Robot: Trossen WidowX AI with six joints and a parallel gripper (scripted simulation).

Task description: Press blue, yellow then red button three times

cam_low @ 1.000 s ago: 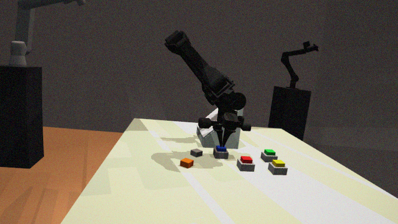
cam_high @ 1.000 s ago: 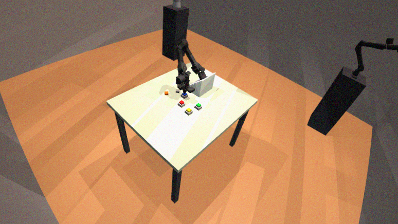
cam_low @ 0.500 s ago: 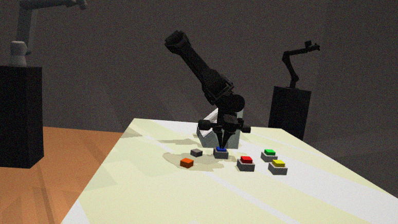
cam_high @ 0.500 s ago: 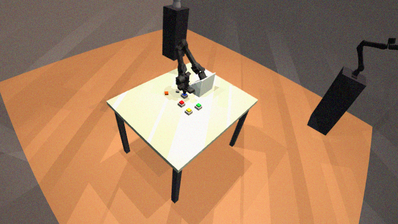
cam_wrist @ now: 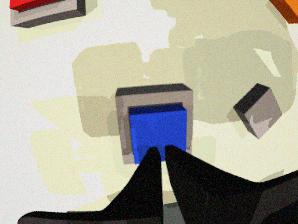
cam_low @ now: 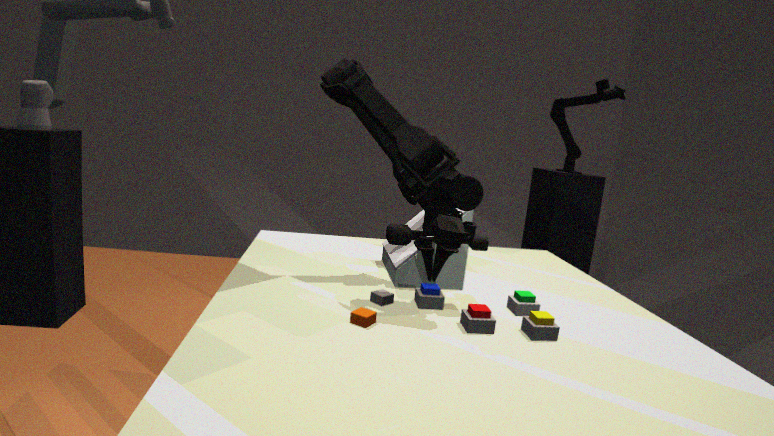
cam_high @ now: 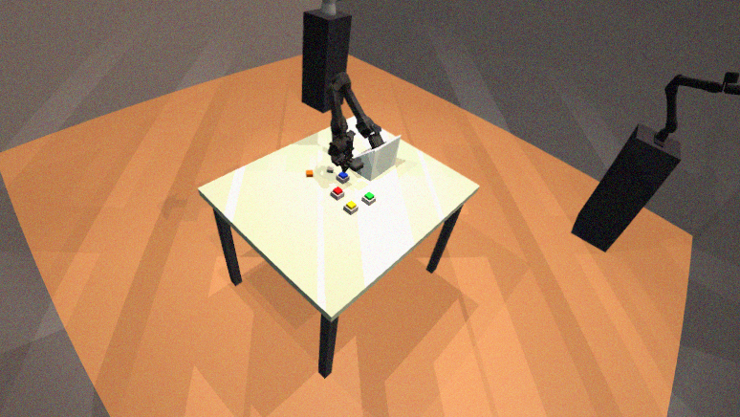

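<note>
The blue button is 2 cm below my gripper tip. From my gripper tip the other things lie so: small grey block 9 cm to the right, 4 cm below; red button 11 cm ahead, 6 cm to the left, 2 cm below; orange block 10 cm ahead, 14 cm to the right, 4 cm below.
</note>
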